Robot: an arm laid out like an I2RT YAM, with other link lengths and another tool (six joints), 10 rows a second.
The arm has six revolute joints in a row. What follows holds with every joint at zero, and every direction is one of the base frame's. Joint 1 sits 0.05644 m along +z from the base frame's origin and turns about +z. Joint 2 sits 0.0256 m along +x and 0.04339 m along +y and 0.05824 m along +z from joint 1 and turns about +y. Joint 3 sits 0.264 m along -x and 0.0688 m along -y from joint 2 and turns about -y. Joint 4 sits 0.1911 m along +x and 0.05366 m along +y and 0.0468 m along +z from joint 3 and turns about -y. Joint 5 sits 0.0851 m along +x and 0.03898 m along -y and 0.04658 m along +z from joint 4 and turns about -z. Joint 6 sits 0.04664 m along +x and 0.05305 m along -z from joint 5 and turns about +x. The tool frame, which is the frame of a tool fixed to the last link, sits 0.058 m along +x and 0.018 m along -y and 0.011 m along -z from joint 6; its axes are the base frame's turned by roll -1.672, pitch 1.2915 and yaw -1.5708 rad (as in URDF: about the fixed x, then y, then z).
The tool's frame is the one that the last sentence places.
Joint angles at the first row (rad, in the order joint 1, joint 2, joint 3, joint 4, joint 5, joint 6):
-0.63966, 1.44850, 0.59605, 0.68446, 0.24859, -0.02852
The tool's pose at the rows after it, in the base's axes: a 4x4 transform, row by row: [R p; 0 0 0 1], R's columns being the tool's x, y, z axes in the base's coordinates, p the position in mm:
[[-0.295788, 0.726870, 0.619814, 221.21], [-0.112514, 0.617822, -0.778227, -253.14], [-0.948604, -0.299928, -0.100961, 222.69], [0, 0, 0, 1]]
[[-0.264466, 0.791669, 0.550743, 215.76], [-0.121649, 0.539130, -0.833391, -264.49], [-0.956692, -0.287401, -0.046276, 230.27], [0, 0, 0, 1]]
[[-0.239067, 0.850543, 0.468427, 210.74], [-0.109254, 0.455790, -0.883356, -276.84], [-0.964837, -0.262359, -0.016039, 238.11], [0, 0, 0, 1]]
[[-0.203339, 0.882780, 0.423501, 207.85], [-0.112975, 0.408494, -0.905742, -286.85], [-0.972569, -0.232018, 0.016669, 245.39], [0, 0, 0, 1]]
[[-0.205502, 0.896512, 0.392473, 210.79], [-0.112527, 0.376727, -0.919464, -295.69], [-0.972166, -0.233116, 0.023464, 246.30], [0, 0, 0, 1]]
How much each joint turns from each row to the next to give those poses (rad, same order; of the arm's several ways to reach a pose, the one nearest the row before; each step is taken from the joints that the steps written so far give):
-0.02955, 0.03067, -0.04193, 0.16651, 0.07631, 0.01699
-0.01699, 0.03394, 0.01423, 0.07535, 0.07259, 0.00306
-0.01760, 0.02787, 0.04496, 0.01322, 0.07955, 0.01654
-0.02080, 0.02235, 0.03408, 0.02219, 0.02985, 0.01759
-0.00678, 0.04061, 0.03784, 0.01148, 0.02695, -0.00599

